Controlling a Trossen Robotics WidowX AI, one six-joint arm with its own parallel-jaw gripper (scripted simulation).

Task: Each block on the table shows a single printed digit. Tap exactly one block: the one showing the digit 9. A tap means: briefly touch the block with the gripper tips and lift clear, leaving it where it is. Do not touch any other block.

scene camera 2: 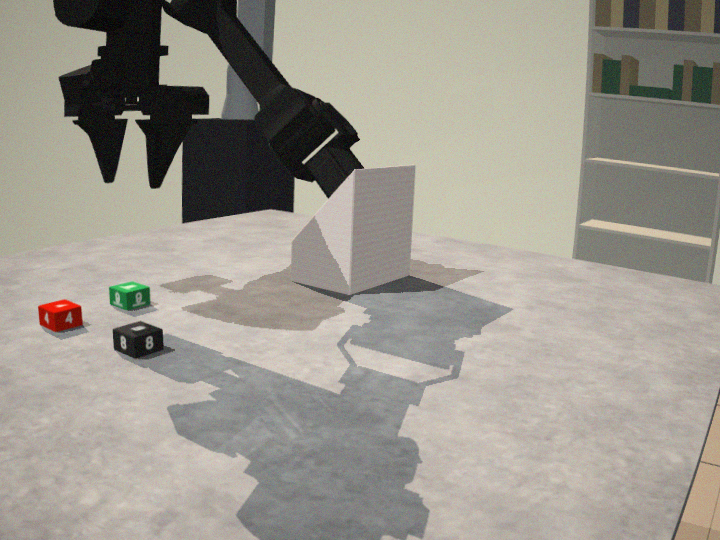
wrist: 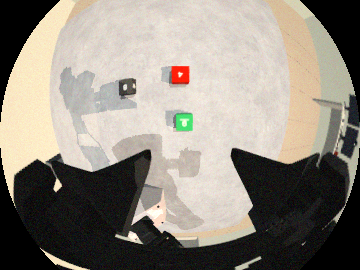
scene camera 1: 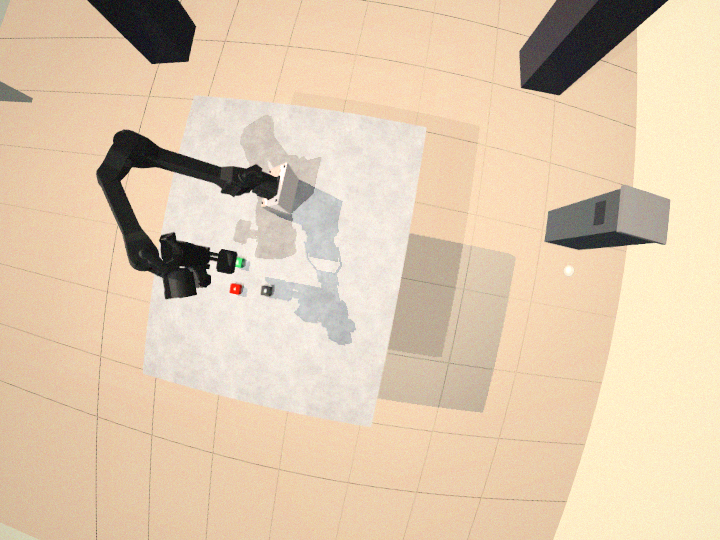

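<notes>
Nothing is held in my gripper [scene camera 2: 131, 185] [wrist: 192, 153] [scene camera 1: 219, 258], and it is open. I can also see a red block [scene camera 2: 57, 316], and there is a black block [scene camera 2: 138, 339] as well.
</notes>
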